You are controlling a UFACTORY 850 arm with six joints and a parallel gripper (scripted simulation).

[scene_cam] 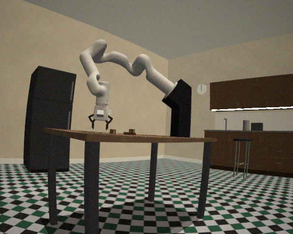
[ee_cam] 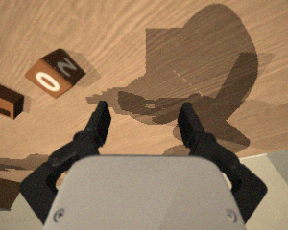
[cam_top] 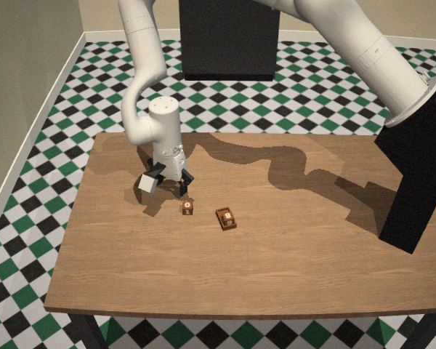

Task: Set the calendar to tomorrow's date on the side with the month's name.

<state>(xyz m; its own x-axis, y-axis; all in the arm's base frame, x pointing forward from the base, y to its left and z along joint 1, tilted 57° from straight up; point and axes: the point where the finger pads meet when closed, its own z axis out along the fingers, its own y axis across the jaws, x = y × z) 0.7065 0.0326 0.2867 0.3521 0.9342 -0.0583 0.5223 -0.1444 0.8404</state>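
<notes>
Now: hand 80 mm to the right of the brown calendar cube, 50 mm past it and 20 mm above it.
</notes>
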